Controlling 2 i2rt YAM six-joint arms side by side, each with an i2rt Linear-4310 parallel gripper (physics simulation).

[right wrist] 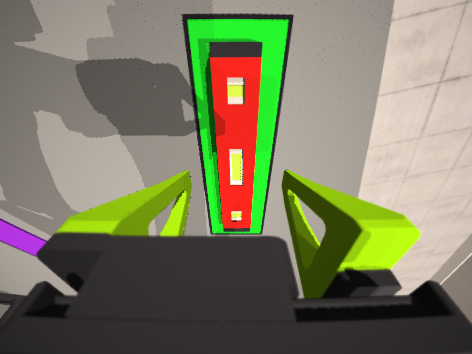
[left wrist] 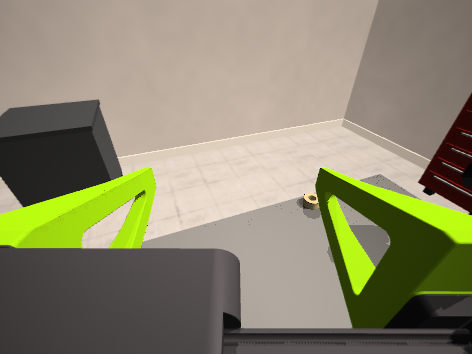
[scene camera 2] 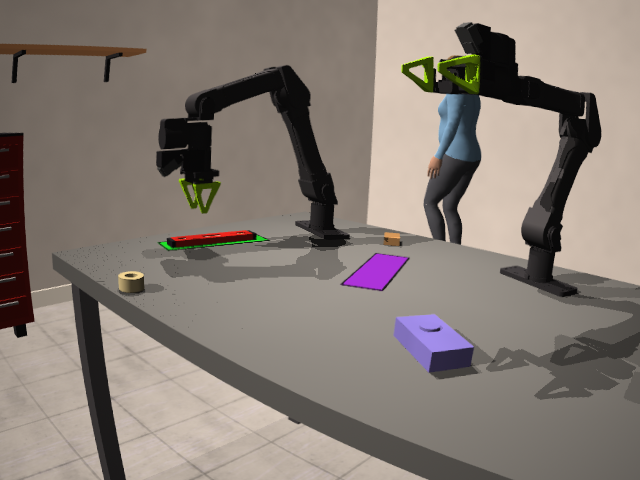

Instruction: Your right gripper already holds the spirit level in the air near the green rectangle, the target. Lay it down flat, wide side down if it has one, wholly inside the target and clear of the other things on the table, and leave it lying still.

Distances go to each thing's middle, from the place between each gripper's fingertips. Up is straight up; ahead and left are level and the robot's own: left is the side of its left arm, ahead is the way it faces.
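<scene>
Purple rectangle [scene camera 2: 376,273]: 170 mm behind my left hand, 170 mm to the right, 410 mm below. Red spirit level [scene camera 2: 182,241]: 50 mm behind that same left hand, 570 mm to the right, 400 mm below. Left hand: 120 mm short of the violet box [scene camera 2: 437,347], 130 mm to the right of it, 390 mm above it.
Violet box, from my right hand: 60 mm below, 710 mm to the left, 130 mm ahead. Purple rectangle, from my right hand: 80 mm below, 410 mm to the left, 160 mm behind. Right gripper: 70 mm above the red spirit level, 10 mm to the right of it, 40 mm past it.
</scene>
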